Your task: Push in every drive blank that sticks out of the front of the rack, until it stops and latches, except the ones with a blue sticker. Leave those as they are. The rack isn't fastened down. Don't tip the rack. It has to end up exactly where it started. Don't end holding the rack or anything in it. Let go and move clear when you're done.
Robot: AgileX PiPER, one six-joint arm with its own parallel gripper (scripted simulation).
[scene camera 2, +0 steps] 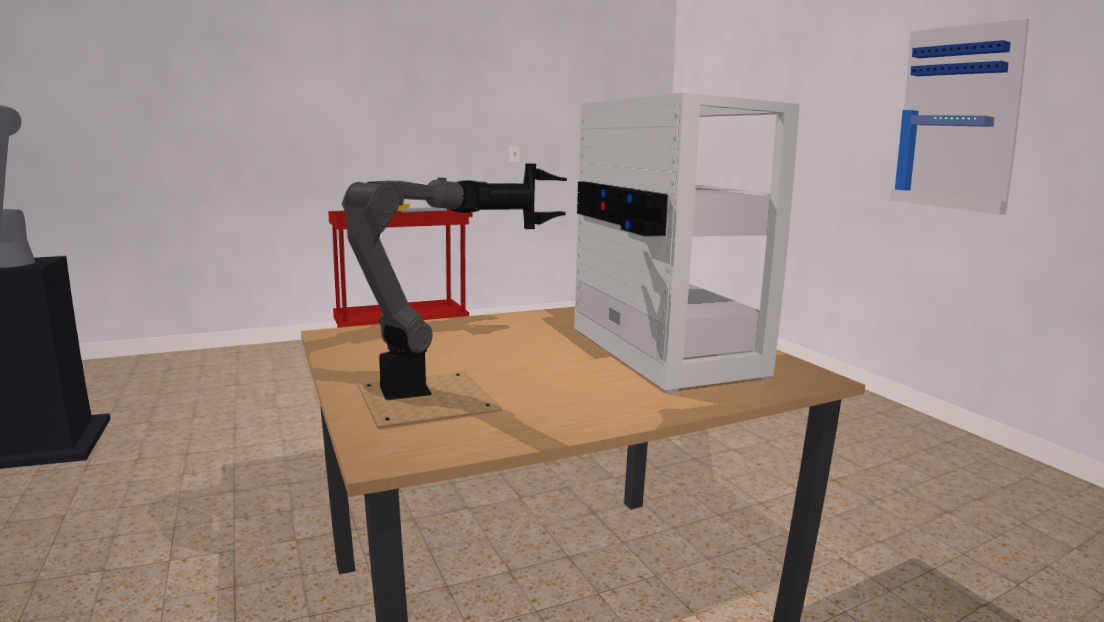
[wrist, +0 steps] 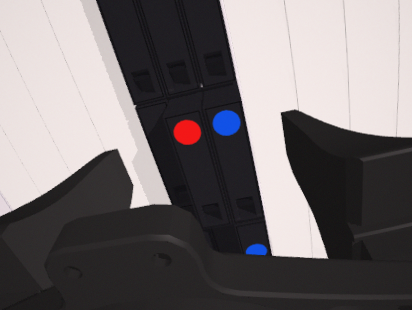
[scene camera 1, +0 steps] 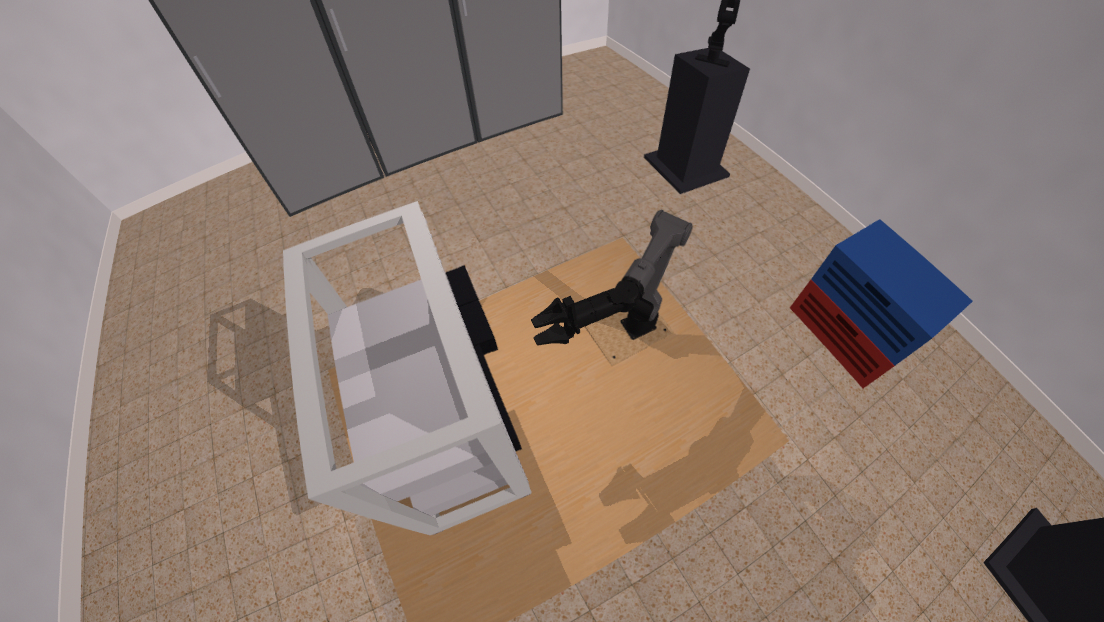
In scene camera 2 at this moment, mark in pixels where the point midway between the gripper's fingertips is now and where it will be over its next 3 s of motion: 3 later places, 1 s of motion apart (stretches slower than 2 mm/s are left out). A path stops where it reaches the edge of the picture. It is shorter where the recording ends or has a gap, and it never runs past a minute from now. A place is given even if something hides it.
My gripper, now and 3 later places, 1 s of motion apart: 564, 196; 554, 203; 553, 202; 551, 197
